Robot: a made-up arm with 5 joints. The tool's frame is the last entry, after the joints.
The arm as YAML. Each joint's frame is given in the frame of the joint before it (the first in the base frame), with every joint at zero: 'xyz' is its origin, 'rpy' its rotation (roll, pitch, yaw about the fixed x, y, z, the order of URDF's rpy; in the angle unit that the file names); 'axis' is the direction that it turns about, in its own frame. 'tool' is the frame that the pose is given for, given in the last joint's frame.
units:
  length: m
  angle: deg
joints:
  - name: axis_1
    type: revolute
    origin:
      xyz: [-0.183, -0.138, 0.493]
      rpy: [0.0, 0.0, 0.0]
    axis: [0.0, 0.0, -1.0]
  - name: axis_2
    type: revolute
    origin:
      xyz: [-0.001, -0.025, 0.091]
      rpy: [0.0, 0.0, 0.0]
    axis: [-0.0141, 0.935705, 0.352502]
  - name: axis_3
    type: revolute
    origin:
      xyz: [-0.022, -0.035, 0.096]
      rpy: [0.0, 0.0, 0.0]
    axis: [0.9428, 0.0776, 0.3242]
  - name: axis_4
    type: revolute
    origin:
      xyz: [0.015, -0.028, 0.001]
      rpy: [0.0, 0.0, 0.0]
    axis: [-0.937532, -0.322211, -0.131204]
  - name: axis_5
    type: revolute
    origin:
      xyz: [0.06, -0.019, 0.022]
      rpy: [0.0, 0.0, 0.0]
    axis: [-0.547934, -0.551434, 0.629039]
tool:
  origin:
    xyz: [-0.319, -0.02, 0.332]
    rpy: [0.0, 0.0, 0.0]
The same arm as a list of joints. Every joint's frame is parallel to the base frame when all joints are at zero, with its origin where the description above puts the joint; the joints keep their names.
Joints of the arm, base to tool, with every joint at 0 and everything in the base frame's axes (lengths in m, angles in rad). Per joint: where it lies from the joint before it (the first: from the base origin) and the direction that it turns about. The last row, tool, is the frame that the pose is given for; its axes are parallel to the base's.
axis_1: origin -0.183 -0.138 0.493 axis -z
axis_2: origin -0.001 -0.025 0.091 axis -0.0141 0.935705 0.352502
axis_3: origin -0.022 -0.035 0.096 axis 0.9428 0.0776 0.3242
axis_4: origin 0.015 -0.028 0.001 axis -0.937532 -0.322211 -0.131204
axis_5: origin 0.06 -0.019 0.022 axis -0.547934 -0.551434 0.629039
tool: origin -0.319 -0.02 0.332

